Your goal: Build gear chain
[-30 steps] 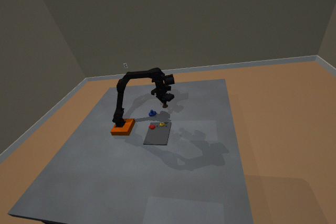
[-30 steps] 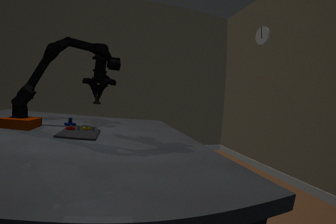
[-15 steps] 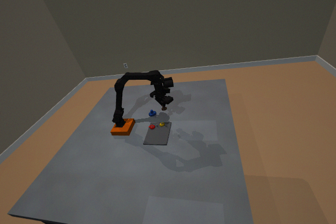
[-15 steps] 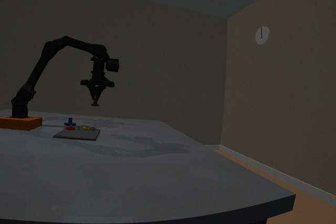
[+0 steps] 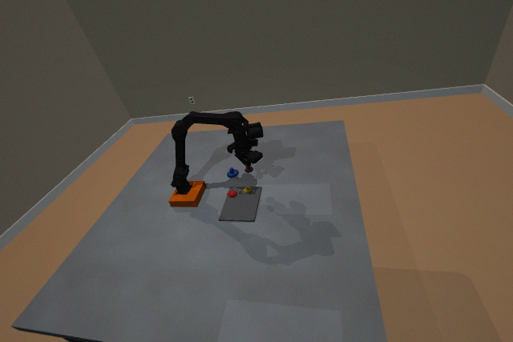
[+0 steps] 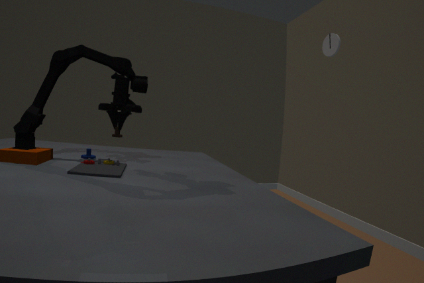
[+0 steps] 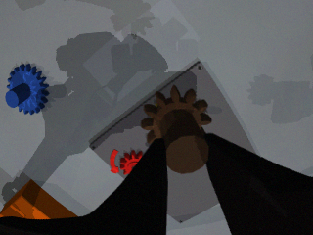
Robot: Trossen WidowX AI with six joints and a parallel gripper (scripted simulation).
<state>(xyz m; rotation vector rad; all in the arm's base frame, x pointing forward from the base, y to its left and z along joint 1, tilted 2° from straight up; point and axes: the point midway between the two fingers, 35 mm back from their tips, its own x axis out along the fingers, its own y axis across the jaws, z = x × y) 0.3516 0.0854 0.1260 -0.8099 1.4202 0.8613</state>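
Now: gripper tip 120 mm above the yellow gear, 40 mm to the left of it and 20 mm past it. Also, from my gripper tip: brown gear: 10 mm below; then grey board: 130 mm below, 120 mm to the right, 30 mm behind; then red gear: 120 mm below, 90 mm behind, 70 mm to the right.
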